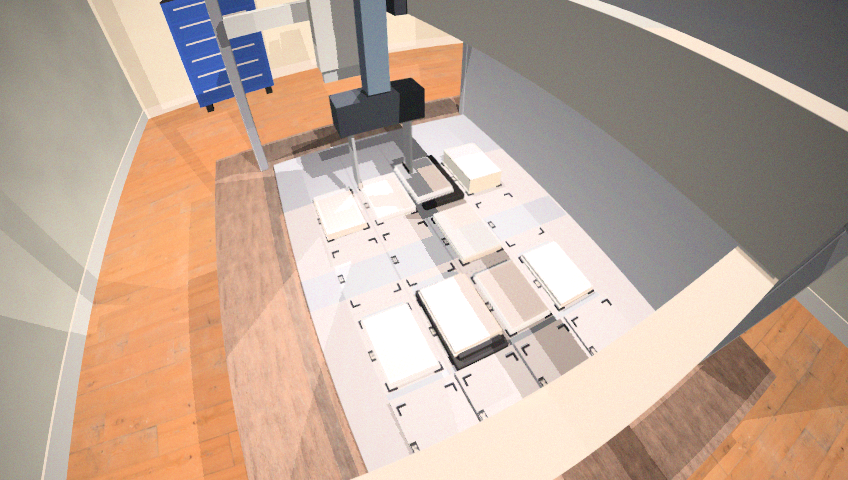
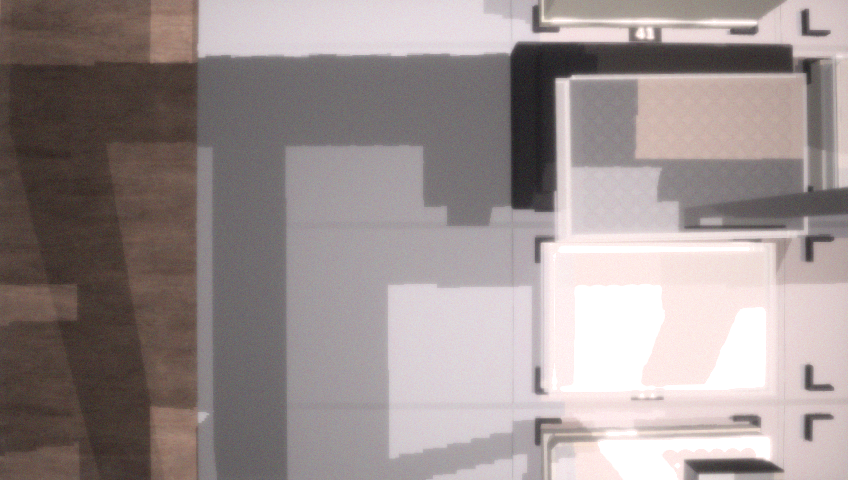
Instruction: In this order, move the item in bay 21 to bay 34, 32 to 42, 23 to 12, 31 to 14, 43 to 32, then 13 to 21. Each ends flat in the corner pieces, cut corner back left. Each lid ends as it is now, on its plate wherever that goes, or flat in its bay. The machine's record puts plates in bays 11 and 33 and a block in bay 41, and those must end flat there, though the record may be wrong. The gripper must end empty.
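Where they show: gripper, fingertip midpoint: (image 1: 383, 176) (image 2: 725, 343); robot's base at its link origin: (image 1: 315, 202).
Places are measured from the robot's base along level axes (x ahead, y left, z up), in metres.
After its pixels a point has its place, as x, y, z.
Note:
My gripper (image 1: 384, 179) @(0.062, 0.149, 0.065) (image 2: 733, 344) @(0.062, 0.149, 0.065) is open above the pale plate (image 1: 389, 199) @(0.085, 0.150, 0.017) (image 2: 684, 333) @(0.076, 0.143, 0.016) in bay 21, one jaw on the bay 11 side, the other at the edge of the bay 31 plate. That clear-edged plate (image 1: 440, 175) @(0.082, 0.272, 0.038) (image 2: 714, 118) @(0.078, 0.255, 0.037) sits off-centre on a black base (image 1: 443, 202) @(0.138, 0.251, 0.013) (image 2: 532, 118) @(-0.009, 0.261, 0.019), overhanging toward bay 21; its tilt is unclear. Pale plates stand in bays 32 (image 1: 467, 234) @(0.242, 0.250, 0.017), 43 (image 1: 556, 273) @(0.397, 0.356, 0.014) and 13 (image 1: 401, 344) @(0.398, 0.045, 0.015). The bay 23 plate (image 1: 458, 312) @(0.395, 0.145, 0.037) is on a black base. Cut corners and lids are hard to make out.
A tall block (image 1: 473, 169) @(0.097, 0.348, 0.042) (image 2: 654, 8) @(0.059, 0.323, 0.018) stands in bay 41. Plates stand in bay 11 (image 1: 340, 217) @(0.090, 0.039, 0.016) (image 2: 595, 457) @(0.027, 0.073, 0.015) and bay 33 (image 1: 514, 297) @(0.403, 0.254, 0.014). Corner pieces show at bays 12, 14, 34 and 42. A pale beam (image 1: 595, 380) @(0.615, 0.055, 0.400) crosses the front; a blue cabinet (image 1: 214, 59) stands behind.

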